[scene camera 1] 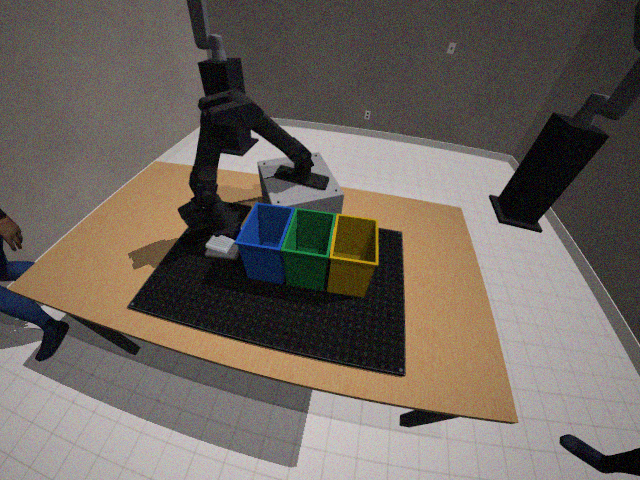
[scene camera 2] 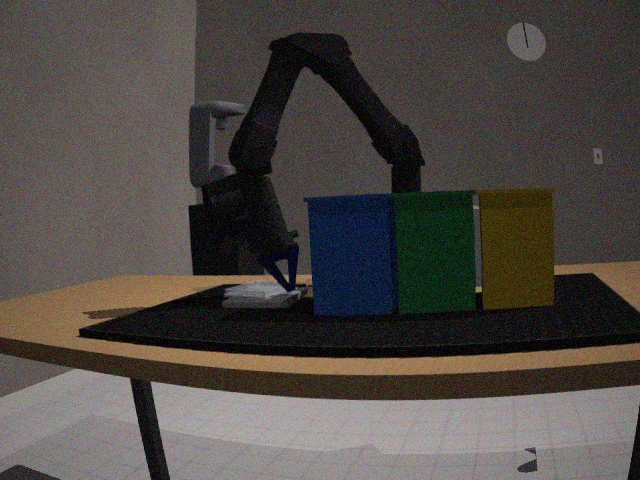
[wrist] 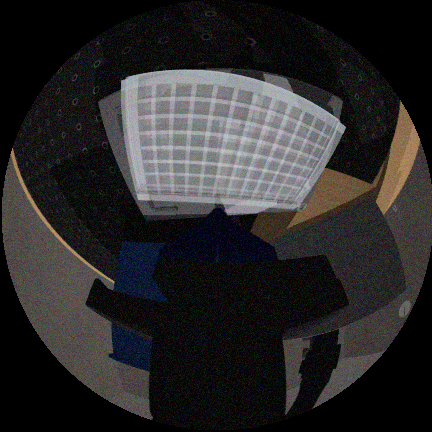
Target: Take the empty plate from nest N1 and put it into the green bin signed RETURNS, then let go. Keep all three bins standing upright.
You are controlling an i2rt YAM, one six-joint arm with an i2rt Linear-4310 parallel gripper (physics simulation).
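Places are measured from the arm's base along level axes (x back, y right, z up), in metres.
Where they show: gripper, fingertip midpoint: (scene camera 2: 291,291) (wrist: 216,214); arm's base at its link origin: (scene camera 1: 302,178).
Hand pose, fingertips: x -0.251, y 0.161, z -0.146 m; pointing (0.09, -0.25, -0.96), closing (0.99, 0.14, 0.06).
Things, the pixels of their top centre, and the offset from my fingertips. Level surfaces: height alone.
- pale gridded plate at its top centre: (wrist: 239,154) (scene camera 2: 260,284) (scene camera 1: 224,235) dx +0.002, dy +0.063, dz +0.011 m
- grey nest at its top centre: (wrist: 230,159) (scene camera 2: 266,292) (scene camera 1: 227,238) dx +0.001, dy +0.051, dz -0.003 m
- green bin at its top centre: (scene camera 2: 436,192) (scene camera 1: 310,230) dx -0.023, dy -0.275, dz +0.162 m
- blue bin at its top centre: (scene camera 2: 357,195) (wrist: 185,363) (scene camera 1: 266,224) dx -0.036, dy -0.143, dz +0.162 m
- yellow bin at its top centre: (scene camera 2: 512,189) (scene camera 1: 355,237) dx -0.009, dy -0.406, dz +0.162 m
- black mat at its surface level: dz -0.018 m
The pale gridded plate (scene camera 1: 221,243) (scene camera 2: 255,288) (wrist: 225,140) lies over the grey nest (scene camera 1: 221,254) (scene camera 2: 256,301) (wrist: 162,208), left of the bins. It looks askew on the nest; its exact tilt is unclear. No nest label is readable. My gripper (scene camera 2: 291,288) (wrist: 216,214) is shut, its blue fingertips together at the plate's near long edge, with no part of the plate seen between them. The fingertips are hidden in scene camera 1. The green bin (scene camera 1: 307,271) (scene camera 2: 435,253) stands upright in the middle of the row; its sign does not show.
The blue bin (scene camera 1: 264,264) (scene camera 2: 351,255) (wrist: 132,280) stands upright between the nest and the green bin. The yellow bin (scene camera 1: 350,279) (scene camera 2: 516,250) stands upright at the right. All stand on the black mat (scene camera 1: 310,330) (scene camera 2: 351,335). The grey base box (scene camera 1: 284,195) is behind them.
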